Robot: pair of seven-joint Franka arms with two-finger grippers.
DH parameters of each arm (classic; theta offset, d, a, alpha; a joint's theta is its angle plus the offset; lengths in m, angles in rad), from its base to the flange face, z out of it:
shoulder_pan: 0 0.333 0 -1.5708
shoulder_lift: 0 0 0 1.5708
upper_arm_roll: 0 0.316 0.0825 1.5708
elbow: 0 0 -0.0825 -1.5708
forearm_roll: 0 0.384 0 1.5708
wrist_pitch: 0 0 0.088 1.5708
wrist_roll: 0 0.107 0 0
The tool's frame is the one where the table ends.
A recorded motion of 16 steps. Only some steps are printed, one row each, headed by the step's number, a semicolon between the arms.
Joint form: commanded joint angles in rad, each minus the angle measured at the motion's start. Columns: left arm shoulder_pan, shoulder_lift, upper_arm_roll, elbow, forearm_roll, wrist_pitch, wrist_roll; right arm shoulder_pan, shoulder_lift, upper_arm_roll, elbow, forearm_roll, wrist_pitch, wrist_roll.
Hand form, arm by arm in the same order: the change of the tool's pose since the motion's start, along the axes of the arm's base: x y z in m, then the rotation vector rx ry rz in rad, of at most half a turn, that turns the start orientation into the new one. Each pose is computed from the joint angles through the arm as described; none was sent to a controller.
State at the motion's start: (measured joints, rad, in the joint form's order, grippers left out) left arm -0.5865 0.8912 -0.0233 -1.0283 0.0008 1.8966 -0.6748; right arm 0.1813 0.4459 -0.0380 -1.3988 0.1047 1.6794 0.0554
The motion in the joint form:
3: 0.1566 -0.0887 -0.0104 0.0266 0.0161 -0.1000 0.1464; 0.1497 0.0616 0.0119 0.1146 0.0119 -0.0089 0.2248
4: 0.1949 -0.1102 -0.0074 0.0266 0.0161 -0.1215 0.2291; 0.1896 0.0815 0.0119 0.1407 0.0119 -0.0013 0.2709
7: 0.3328 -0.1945 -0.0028 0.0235 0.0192 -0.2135 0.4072; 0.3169 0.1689 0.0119 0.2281 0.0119 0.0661 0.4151
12: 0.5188 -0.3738 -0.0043 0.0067 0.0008 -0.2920 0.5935; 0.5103 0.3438 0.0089 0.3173 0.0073 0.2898 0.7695
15: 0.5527 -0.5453 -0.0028 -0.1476 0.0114 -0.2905 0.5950; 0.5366 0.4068 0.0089 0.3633 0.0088 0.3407 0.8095
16: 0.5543 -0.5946 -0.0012 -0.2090 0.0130 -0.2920 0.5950; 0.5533 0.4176 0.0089 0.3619 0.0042 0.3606 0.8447
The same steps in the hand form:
3: 0.0517 0.1046 0.0724 -0.0024 -0.0187 -0.0020; -0.0066 0.1123 0.0106 -0.0108 -0.0254 -0.0617
4: 0.0614 0.1339 0.0868 -0.0011 -0.0199 -0.0444; -0.0102 0.1405 0.0095 -0.0132 -0.0359 -0.0678
7: 0.0803 0.2398 0.1408 0.0075 -0.0116 -0.0820; -0.0234 0.2338 -0.0061 -0.0036 -0.0890 -0.0896
12: 0.0647 0.3760 0.2557 -0.0151 -0.0937 -0.0828; -0.0635 0.3760 -0.0740 0.0437 -0.1754 -0.2719
15: 0.0234 0.4023 0.2995 0.0013 -0.1131 -0.0512; -0.0670 0.3995 -0.0954 0.0666 -0.1944 -0.2905
16: 0.0098 0.4046 0.3024 0.0052 -0.0996 -0.0487; -0.0739 0.4102 -0.1026 0.0682 -0.1986 -0.3089

